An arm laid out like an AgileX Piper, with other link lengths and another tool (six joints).
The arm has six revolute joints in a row. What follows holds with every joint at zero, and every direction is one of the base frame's.
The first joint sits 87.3 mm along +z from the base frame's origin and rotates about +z.
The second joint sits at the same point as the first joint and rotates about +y.
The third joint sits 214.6 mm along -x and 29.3 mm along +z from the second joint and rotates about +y.
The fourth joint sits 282.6 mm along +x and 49.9 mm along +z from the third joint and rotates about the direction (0.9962, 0, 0.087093).
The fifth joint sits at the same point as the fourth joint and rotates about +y.
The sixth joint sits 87 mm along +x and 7.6 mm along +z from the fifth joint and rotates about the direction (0.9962, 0, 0.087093).
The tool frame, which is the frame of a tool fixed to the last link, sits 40.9 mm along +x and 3 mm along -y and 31.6 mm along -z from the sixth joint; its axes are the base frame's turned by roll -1.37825, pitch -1.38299 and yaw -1.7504 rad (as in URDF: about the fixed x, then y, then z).
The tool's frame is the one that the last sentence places.
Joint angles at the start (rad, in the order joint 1, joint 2, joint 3, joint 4, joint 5, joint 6):
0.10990, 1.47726, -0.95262, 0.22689, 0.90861, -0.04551
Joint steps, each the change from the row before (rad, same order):
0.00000, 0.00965, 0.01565, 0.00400, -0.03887, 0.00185
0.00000, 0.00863, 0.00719, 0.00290, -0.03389, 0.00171
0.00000, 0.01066, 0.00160, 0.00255, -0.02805, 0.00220
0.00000, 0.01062, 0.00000, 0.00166, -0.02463, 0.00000
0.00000, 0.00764, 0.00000, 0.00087, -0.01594, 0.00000
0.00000, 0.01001, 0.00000, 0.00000, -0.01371, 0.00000
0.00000, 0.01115, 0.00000, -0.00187, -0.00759, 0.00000
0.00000, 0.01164, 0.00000, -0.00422, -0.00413, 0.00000
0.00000, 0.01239, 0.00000, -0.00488, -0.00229, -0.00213
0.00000, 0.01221, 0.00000, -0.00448, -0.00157, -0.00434
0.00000, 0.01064, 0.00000, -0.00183, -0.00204, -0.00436
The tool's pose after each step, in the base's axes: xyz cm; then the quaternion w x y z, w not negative. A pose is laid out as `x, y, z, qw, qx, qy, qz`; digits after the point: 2 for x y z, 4 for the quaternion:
27.07, 5.27, 7.03, 0.1123, -0.9876, 0.0759, -0.0793
27.33, 5.29, 6.59, 0.1132, -0.9864, 0.0799, -0.0881
27.63, 5.32, 6.25, 0.1141, -0.9853, 0.0836, -0.0957
27.92, 5.34, 5.96, 0.1144, -0.9844, 0.0857, -0.1026
28.10, 5.34, 5.74, 0.1145, -0.9838, 0.0871, -0.1068
28.25, 5.34, 5.46, 0.1139, -0.9836, 0.0882, -0.1087
28.31, 5.31, 5.14, 0.1123, -0.9839, 0.0886, -0.1071
28.32, 5.26, 4.79, 0.1096, -0.9846, 0.0880, -0.1038
28.30, 5.19, 4.43, 0.1064, -0.9856, 0.0862, -0.0993
28.27, 5.12, 4.07, 0.1032, -0.9866, 0.0833, -0.0946
28.25, 5.08, 3.76, 0.1012, -0.9874, 0.0812, -0.0907

